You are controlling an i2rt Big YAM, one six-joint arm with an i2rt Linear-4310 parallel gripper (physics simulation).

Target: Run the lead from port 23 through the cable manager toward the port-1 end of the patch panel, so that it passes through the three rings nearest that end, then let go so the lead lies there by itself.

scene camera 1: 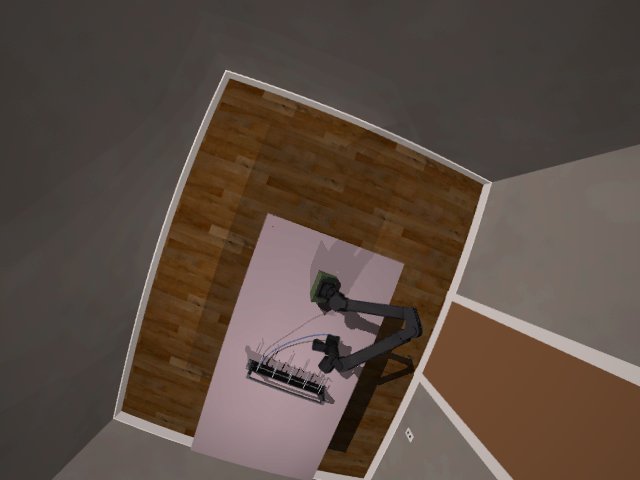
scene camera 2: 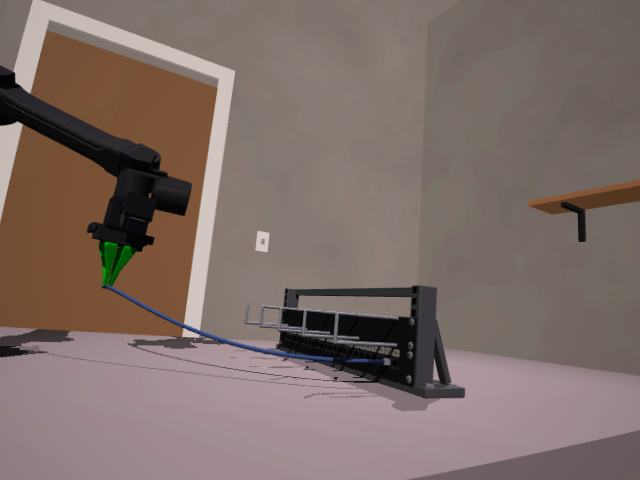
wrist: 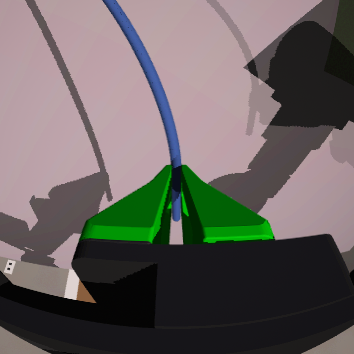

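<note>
The blue lead [scene camera 1: 293,339] [scene camera 2: 211,338] [wrist: 155,82] runs from a port near the near end of the black patch panel [scene camera 1: 305,386] [scene camera 2: 424,335] up to my gripper. My gripper [scene camera 2: 107,285] [wrist: 175,173] has green fingers and is shut on the lead close to its free end, holding it well above the table in front of the panel. The lead sags between panel and fingers. The cable manager's grey wire rings [scene camera 2: 336,326] stick out from the panel front, above the plugged end. In scene camera 2 the lead passes below and in front of them, not visibly through any ring.
The panel stands on the pink table [scene camera 1: 232,408] [scene camera 2: 206,423]. The arm's green base [scene camera 1: 316,287] is at the table's other part, and the arm [scene camera 1: 379,347] [scene camera 2: 67,124] reaches over from the side. A wooden shelf [scene camera 2: 594,197] is on the wall.
</note>
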